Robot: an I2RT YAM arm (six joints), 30 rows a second.
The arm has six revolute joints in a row. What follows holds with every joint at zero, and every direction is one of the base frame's. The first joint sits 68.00 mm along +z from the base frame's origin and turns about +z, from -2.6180 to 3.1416 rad. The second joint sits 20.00 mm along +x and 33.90 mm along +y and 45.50 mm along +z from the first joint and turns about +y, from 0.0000 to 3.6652 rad. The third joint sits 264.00 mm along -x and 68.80 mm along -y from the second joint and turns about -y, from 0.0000 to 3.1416 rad. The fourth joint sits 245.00 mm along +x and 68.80 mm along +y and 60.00 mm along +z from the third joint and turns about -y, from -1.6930 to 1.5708 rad. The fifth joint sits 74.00 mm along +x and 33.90 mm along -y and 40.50 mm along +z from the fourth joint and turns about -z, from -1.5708 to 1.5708 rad. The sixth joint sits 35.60 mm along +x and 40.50 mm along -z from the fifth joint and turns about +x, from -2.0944 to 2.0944 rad. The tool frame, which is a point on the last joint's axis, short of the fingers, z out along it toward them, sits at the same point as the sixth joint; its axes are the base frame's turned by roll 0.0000, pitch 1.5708 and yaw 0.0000 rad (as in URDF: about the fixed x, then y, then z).
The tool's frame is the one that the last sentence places.
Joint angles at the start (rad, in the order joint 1, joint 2, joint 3, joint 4, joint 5, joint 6): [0.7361, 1.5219, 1.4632, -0.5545, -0.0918, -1.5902]
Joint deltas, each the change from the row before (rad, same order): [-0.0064, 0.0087, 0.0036, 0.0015, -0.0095, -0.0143]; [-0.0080, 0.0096, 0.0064, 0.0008, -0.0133, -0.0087]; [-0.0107, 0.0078, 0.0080, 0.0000, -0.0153, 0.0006]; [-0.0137, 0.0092, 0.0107, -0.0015, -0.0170, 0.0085]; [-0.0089, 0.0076, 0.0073, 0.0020, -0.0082, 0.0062]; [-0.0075, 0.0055, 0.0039, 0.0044, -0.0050, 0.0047]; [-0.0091, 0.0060, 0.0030, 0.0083, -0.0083, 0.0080]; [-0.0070, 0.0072, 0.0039, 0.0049, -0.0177, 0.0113]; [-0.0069, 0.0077, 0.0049, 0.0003, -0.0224, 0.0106]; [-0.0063, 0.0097, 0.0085, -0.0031, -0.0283, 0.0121]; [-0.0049, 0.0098, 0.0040, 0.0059, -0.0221, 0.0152]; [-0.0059, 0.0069, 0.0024, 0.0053, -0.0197, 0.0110]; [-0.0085, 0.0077, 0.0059, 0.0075, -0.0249, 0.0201]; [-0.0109, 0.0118, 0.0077, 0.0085, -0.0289, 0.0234]
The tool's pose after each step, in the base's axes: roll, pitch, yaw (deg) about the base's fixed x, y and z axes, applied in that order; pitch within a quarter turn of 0, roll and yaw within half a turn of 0; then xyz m. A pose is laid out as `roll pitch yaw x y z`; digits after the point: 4 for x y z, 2 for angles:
-125.15 1.77 -42.34 0.2562 0.2340 0.3583
-125.23 1.82 -41.89 0.2596 0.2339 0.3574
-125.16 2.35 -41.81 0.2633 0.2329 0.3575
-125.09 3.31 -42.08 0.2678 0.2312 0.3580
-124.97 3.86 -42.40 0.2713 0.2303 0.3581
-124.80 4.22 -42.74 0.2742 0.2295 0.3580
-124.48 4.82 -43.10 0.2777 0.2284 0.3577
-124.34 5.92 -43.02 0.2805 0.2282 0.3571
-124.40 7.17 -42.71 0.2831 0.2281 0.3562
-124.53 8.70 -42.15 0.2856 0.2284 0.3556
-124.47 10.13 -41.88 0.2884 0.2292 0.3542
-124.36 11.28 -41.62 0.2909 0.2291 0.3532
-124.00 12.96 -41.50 0.2941 0.2287 0.3533
-123.72 14.94 -41.42 0.2987 0.2282 0.3526

